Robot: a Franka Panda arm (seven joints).
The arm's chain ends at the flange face. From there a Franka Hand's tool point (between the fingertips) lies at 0.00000 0.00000 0.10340 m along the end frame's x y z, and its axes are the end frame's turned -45 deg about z.
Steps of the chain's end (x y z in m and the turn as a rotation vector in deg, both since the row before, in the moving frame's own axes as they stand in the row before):
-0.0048, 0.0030, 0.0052, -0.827, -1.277, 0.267
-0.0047, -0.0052, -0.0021, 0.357, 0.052, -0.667
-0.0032, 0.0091, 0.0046, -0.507, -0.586, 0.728
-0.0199, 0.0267, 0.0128, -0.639, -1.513, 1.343
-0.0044, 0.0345, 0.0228, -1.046, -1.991, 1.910
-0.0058, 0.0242, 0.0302, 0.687, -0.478, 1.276
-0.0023, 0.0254, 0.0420, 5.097, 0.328, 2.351
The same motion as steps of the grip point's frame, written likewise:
-0.0082, -0.0019, 0.0052, 0.318, -1.488, 0.267
0.0009, -0.0074, -0.0021, 0.216, 0.289, -0.667
-0.0101, 0.0041, 0.0046, 0.056, -0.773, 0.728
-0.0357, 0.0037, 0.0128, 0.618, -1.522, 1.343
-0.0314, 0.0200, 0.0227, 0.668, -2.147, 1.910
-0.0209, 0.0115, 0.0302, 0.824, 0.148, 1.276
-0.0126, 0.0104, 0.0416, 3.372, 3.836, 2.351

